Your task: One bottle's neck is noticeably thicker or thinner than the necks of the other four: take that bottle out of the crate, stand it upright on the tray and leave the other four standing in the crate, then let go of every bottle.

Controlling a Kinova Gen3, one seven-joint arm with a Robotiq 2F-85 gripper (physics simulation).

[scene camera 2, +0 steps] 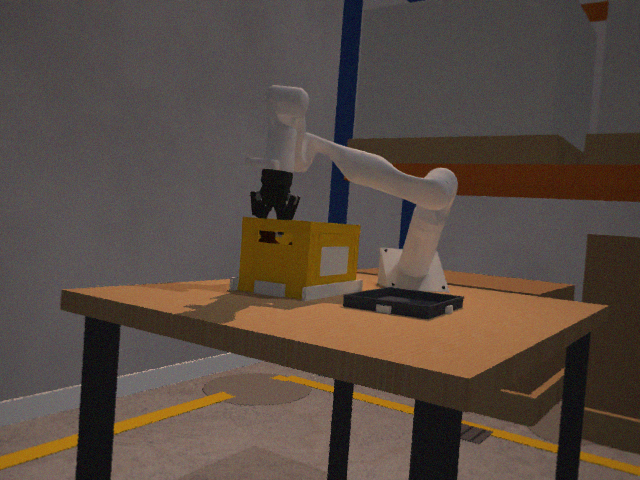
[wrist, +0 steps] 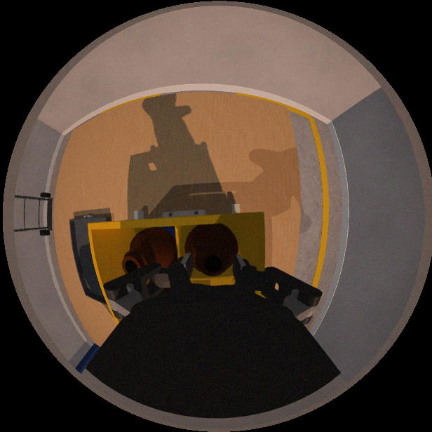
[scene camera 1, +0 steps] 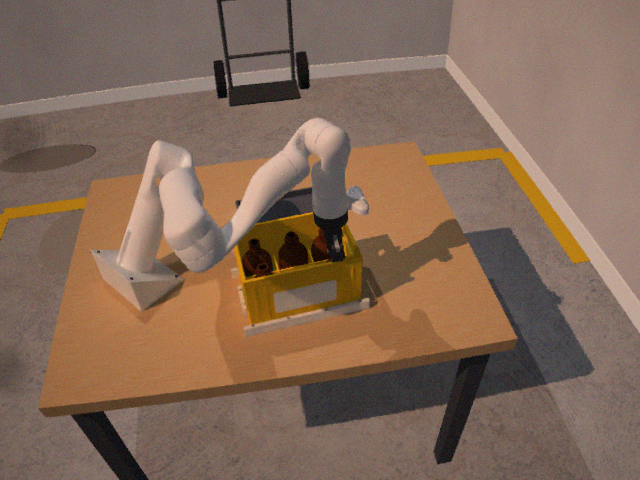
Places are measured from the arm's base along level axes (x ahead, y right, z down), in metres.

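Pixels of known places: gripper, fingertip midpoint: (scene camera 2: 269,235) (scene camera 1: 334,261); arm's base, link origin: (scene camera 2: 413,266) (scene camera 1: 134,264).
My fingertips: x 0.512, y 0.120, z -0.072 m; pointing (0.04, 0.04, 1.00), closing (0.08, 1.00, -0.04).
Ahead of a thing's pixels: the offset from my fingertips to its top centre. "pt": to the spot under its first point. Level surfaces: height alone.
The yellow crate @(dx -0.091, dy -0.032, dz -0.041 m) (scene camera 1: 258,299) (scene camera 2: 276,263) (wrist: 107,226) holds upright brown bottles. In scene camera 1, a back-left bottle @(dx -0.186, dy -0.058, dz -0.029 m) (scene camera 1: 256,258), a back-middle bottle @(dx -0.096, dy -0.072, dz -0.029 m) (scene camera 1: 292,253) and a back-right bottle @(dx -0.012, dy -0.087, dz -0.029 m) (scene camera 1: 319,249) (wrist: 155,245) show, with the mouth of a front-left bottle @(dx -0.167, dy +0.028, dz -0.029 m) (scene camera 1: 262,268). My gripper (scene camera 1: 336,256) (scene camera 2: 272,217) (wrist: 212,261) is partly open over the front-right cell, fingertips near the crate's rim. In the wrist view the dark neck of the front-right bottle (wrist: 211,242) shows between the fingers, ungripped. Neck widths are hard to compare. The black tray @(pt dx +0.014, dy -0.289, dz +0.126 m) (scene camera 2: 361,305) (wrist: 77,250) bears no bottle.
White rails (scene camera 1: 310,316) (scene camera 2: 333,289) (wrist: 185,213) surround the crate's foot on the wooden table @(dz +0.134 m) (scene camera 1: 155,356) (scene camera 2: 336,330). Yellow dividers split the crate into cells. The tray stands behind the crate in scene camera 1, partly hidden by the arm. A hand truck (scene camera 1: 263,94) stands on the floor.
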